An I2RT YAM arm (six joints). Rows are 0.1 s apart.
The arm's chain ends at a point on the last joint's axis. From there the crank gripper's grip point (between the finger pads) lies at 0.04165 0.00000 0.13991 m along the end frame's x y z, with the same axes.
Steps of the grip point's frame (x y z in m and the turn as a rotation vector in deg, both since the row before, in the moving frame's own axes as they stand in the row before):
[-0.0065, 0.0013, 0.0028, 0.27, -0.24, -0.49]
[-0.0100, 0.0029, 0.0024, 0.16, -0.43, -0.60]
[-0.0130, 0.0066, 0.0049, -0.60, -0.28, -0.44]
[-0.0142, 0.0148, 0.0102, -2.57, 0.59, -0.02]
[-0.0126, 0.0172, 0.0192, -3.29, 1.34, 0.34]
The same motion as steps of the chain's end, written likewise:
[-0.0059, 0.0023, 0.0026, 0.27, -0.24, -0.49]
[-0.0089, 0.0037, 0.0021, 0.16, -0.43, -0.60]
[-0.0123, 0.0055, 0.0047, -0.60, -0.28, -0.44]
[-0.0156, 0.0086, 0.0108, -2.57, 0.59, -0.02]
[-0.0158, 0.0089, 0.0204, -3.29, 1.34, 0.34]

